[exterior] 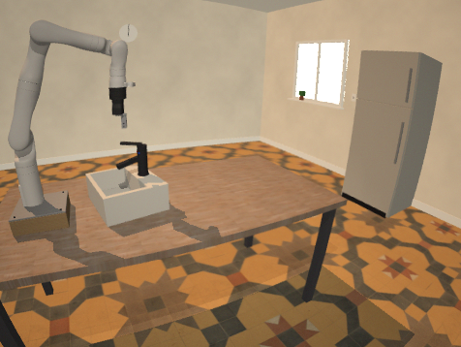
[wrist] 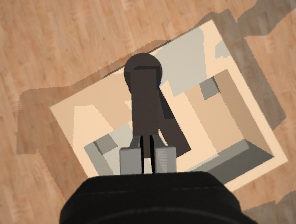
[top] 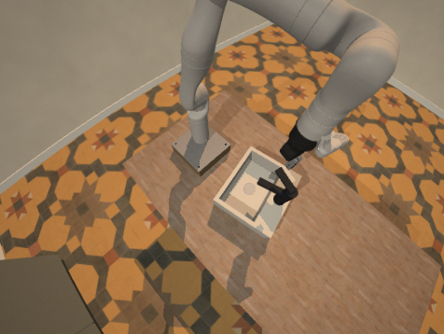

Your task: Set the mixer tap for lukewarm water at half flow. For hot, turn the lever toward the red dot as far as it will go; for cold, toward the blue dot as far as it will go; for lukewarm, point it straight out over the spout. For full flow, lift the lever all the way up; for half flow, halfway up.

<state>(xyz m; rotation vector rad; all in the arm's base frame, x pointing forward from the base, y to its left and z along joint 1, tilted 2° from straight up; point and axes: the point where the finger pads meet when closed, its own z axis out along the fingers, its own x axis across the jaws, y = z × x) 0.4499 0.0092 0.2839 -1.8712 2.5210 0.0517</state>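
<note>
The black lever is 90 mm below my hand, 30 mm ahead of it and 10 mm to the right of it. From my hand the other things lie so: sink basin (320 mm below, 40 mm to the right, 40 mm behind); black mixer tap (140 mm below, 50 mm ahead, 20 mm to the right).
</note>
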